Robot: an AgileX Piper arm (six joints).
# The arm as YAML. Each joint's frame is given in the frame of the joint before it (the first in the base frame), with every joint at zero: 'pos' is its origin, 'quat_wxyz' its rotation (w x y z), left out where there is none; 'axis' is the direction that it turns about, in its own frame. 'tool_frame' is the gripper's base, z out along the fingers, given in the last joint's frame.
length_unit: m
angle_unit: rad
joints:
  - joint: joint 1
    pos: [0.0, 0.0, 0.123]
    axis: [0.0, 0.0, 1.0]
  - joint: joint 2
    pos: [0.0, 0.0, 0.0]
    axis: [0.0, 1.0, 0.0]
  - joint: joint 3
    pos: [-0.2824, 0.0, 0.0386]
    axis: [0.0, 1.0, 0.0]
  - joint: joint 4
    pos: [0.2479, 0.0, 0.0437]
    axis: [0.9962, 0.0, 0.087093]
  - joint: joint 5
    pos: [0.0, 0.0, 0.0]
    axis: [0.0, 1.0, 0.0]
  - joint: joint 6
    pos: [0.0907, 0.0, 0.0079]
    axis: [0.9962, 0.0, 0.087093]
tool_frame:
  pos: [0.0, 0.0, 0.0]
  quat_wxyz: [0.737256, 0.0, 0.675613, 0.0]
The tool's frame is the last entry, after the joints.
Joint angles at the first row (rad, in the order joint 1, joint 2, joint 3, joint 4, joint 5, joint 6):
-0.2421, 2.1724, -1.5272, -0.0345, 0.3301, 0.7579
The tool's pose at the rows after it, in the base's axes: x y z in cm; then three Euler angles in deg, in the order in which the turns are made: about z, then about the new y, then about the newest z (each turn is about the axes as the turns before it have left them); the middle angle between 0 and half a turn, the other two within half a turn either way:
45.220 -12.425 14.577 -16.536 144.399 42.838
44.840 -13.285 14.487 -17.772 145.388 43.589
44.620 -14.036 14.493 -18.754 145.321 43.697
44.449 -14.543 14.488 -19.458 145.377 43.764
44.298 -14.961 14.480 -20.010 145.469 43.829
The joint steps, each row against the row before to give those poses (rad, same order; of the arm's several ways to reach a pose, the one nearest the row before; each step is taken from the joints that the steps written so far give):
-0.0234, 0.0000, 0.0000, -0.0007, 0.0617, 0.0410
-0.0198, 0.0000, 0.0000, -0.0004, 0.0173, 0.0150
-0.0167, 0.0000, 0.0000, -0.0008, -0.0012, 0.0030
-0.0113, 0.0000, 0.0001, -0.0012, 0.0010, 0.0031
-0.0095, 0.0000, -0.0001, 0.0000, 0.0017, 0.0012

